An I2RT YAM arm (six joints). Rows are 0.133 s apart.
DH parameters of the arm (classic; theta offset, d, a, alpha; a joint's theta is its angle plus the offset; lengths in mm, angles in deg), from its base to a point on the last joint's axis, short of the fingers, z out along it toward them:
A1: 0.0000 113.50 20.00 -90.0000
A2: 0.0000 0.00 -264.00 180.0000
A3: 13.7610 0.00 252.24 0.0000
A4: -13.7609 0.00 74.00 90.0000
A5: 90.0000 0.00 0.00 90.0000
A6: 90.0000 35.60 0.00 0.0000
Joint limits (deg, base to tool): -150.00..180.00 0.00..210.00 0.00..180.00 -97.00..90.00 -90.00..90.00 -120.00..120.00
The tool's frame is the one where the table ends.
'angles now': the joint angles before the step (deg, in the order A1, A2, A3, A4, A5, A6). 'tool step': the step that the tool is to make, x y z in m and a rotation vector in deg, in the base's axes. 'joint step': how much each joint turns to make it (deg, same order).
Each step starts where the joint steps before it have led.
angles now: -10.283, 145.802, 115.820, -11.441, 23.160, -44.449
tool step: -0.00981, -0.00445, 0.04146, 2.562, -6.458, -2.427
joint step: -0.697, -6.171, -3.138, 1.189, -1.011, 4.297
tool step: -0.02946, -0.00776, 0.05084, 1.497, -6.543, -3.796
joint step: -1.422, -10.351, -7.939, 2.196, 0.351, 3.942
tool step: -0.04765, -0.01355, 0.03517, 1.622, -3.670, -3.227
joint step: -2.855, -11.752, -11.303, 1.803, -0.962, 2.466
